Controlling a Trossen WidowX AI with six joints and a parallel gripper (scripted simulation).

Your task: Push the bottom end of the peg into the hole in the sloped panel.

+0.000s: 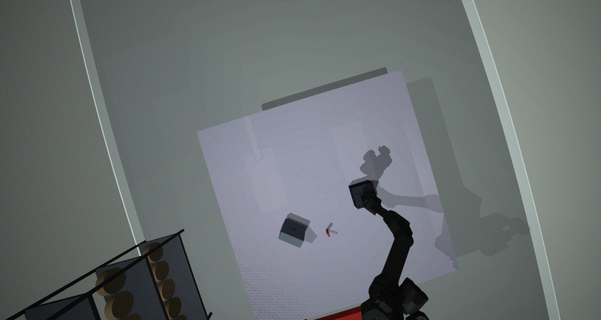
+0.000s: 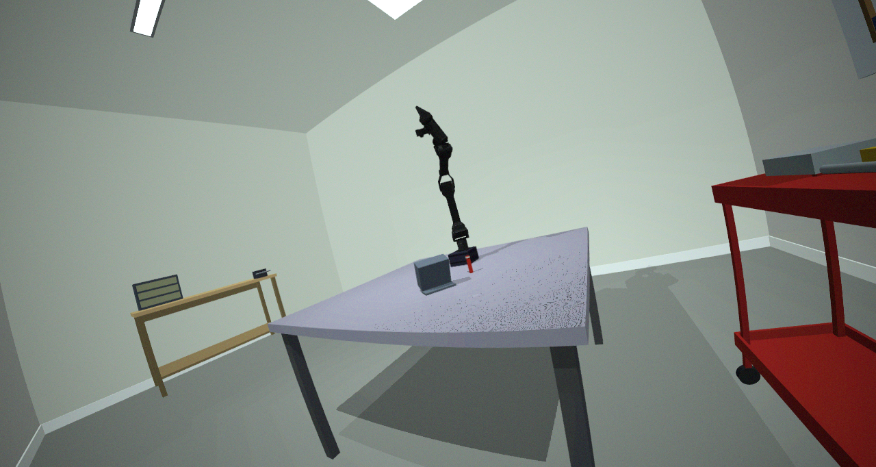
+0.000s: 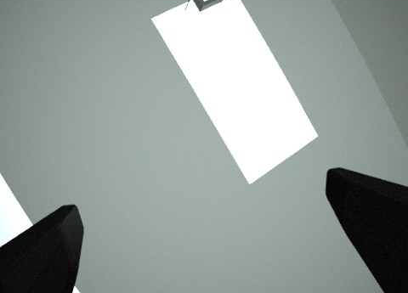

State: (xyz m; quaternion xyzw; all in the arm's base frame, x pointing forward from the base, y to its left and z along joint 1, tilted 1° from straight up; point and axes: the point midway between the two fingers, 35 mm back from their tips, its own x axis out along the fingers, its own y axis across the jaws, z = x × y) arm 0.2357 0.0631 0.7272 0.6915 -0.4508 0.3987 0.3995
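Now: the red square-sided peg 4 cm ahead of my gripper tip, 7 cm to the left of it and 77 cm below it. Also, from my gripper tip: panel block (22 cm ahead, 3 cm to the right, 76 cm below).
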